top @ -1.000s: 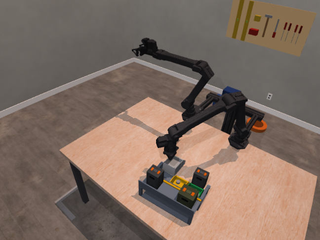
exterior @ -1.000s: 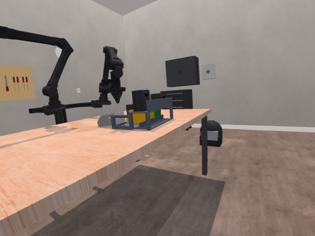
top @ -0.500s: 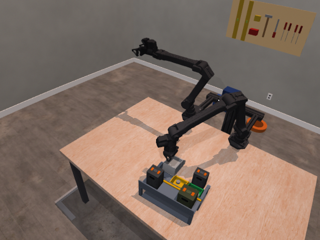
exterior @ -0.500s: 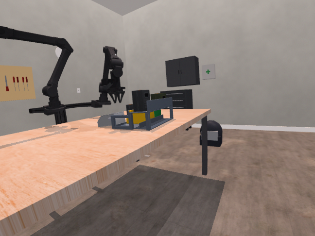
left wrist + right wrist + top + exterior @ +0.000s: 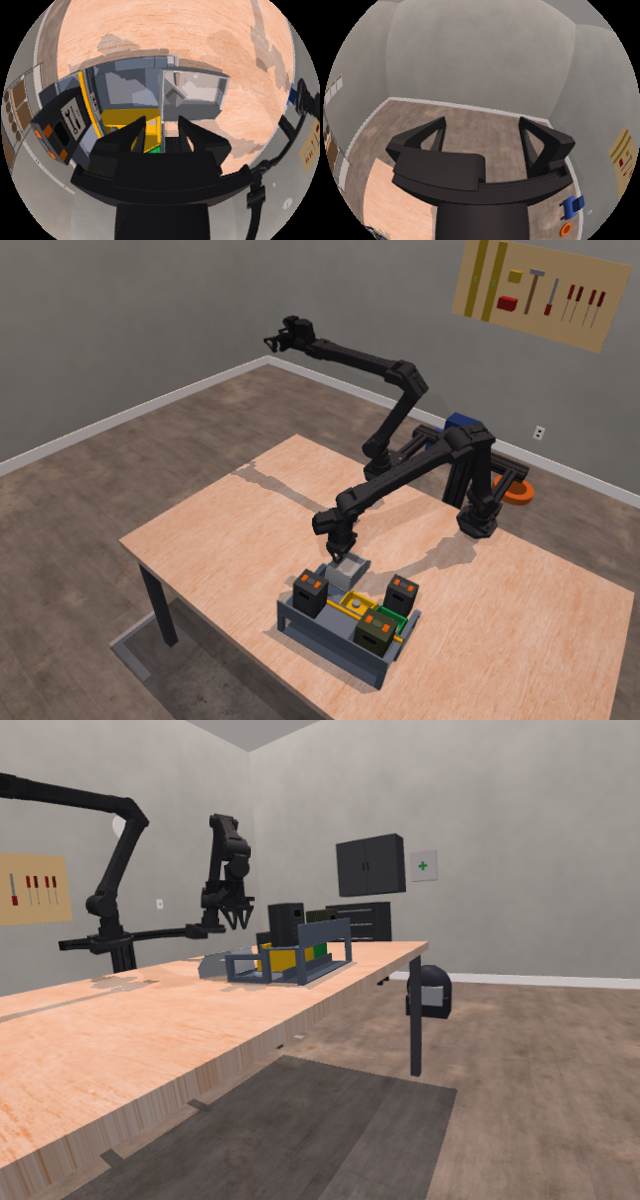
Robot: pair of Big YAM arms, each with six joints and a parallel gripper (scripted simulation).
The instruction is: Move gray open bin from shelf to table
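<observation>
Right now my left hand is 80 mm past the gray open bin, 10 mm to the left of it and 120 mm above it. From my left hand the other things lie so: yellow bin: 70 mm ahead, 130 mm to the left, 120 mm below; gray shelf: 100 mm ahead, 140 mm to the left, 100 mm below; green bin: 50 mm ahead, 240 mm to the left, 120 mm below.
</observation>
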